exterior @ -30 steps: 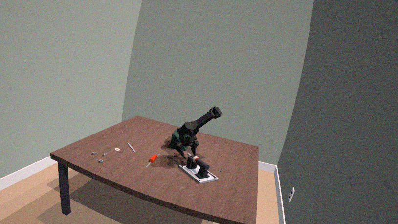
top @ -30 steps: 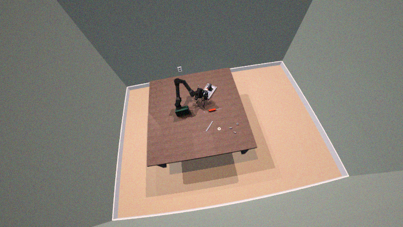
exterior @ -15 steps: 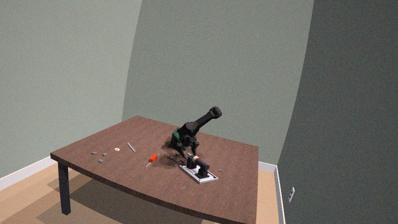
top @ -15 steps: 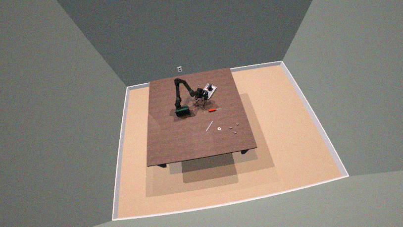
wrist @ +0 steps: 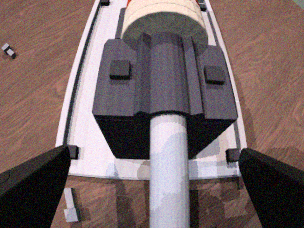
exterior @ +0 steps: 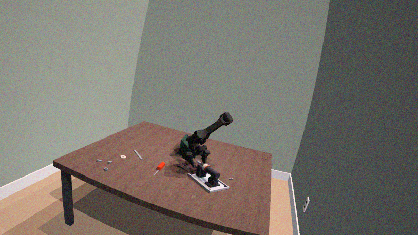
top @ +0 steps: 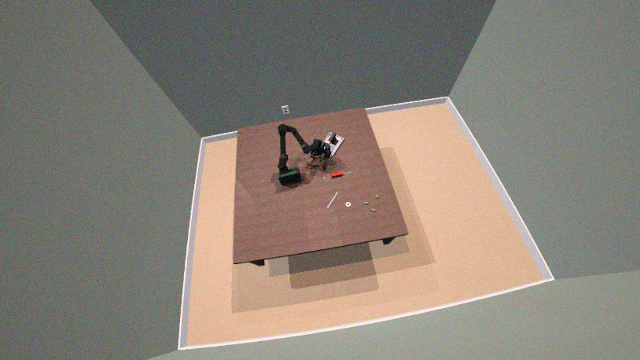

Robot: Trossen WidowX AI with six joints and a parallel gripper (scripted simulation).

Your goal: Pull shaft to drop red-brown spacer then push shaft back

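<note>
The shaft is 5 cm ahead of my gripper tip, 5 cm to the left of it and 2 cm above it. Round my gripper tip: red-brown spacer (5 cm ahead, 6 cm to the left, 2 cm above); orange-handled screwdriver (10 cm ahead, 24 cm to the right, 5 cm below).
</note>
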